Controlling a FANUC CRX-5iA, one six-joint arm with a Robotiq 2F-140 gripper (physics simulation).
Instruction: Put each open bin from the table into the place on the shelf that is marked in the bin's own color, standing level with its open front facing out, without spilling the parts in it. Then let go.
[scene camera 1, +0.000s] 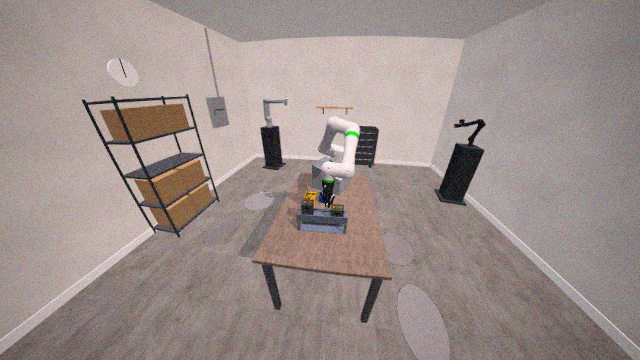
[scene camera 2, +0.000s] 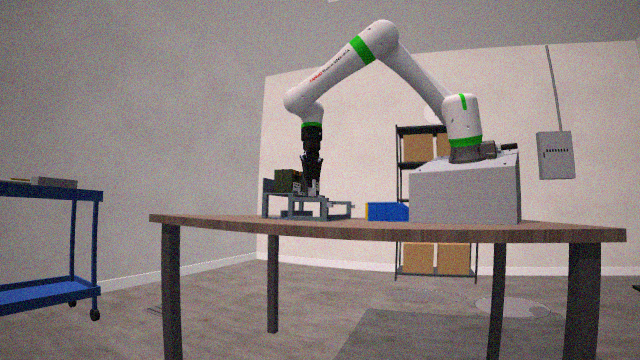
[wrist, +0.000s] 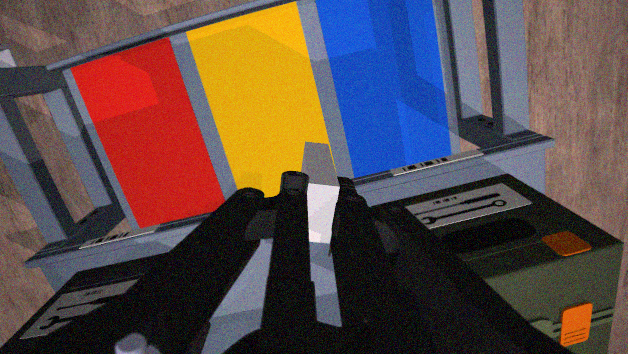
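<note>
My gripper (scene camera 1: 328, 203) (scene camera 2: 311, 193) (wrist: 313, 164) is shut and empty, pointing down low over the grey shelf (scene camera 1: 322, 219) (wrist: 202, 110). In the wrist view its fingertips overlap the near end of the yellow place (wrist: 260, 100). The red place (wrist: 150, 150) lies to the left and the blue place (wrist: 395, 100) to the right; all three are bare. The yellow bin (scene camera 1: 310, 196) stands on the table behind the shelf. The blue bin (scene camera 1: 321, 198) (scene camera 2: 386, 212) is beside it, partly hidden by the gripper in scene camera 1. A red bin does not show. The parts cannot be made out.
A green toolbox (scene camera 1: 337, 210) (scene camera 2: 286, 181) (wrist: 540, 280) and a dark toolbox (scene camera 1: 307, 207) stand on the shelf's top, either side of the gripper. The robot's grey base block (scene camera 2: 465, 195) stands on the table (scene camera 1: 325, 255) (scene camera 2: 225, 223) behind the bins. A blue cart (scene camera 2: 95, 195) is off to the left.
</note>
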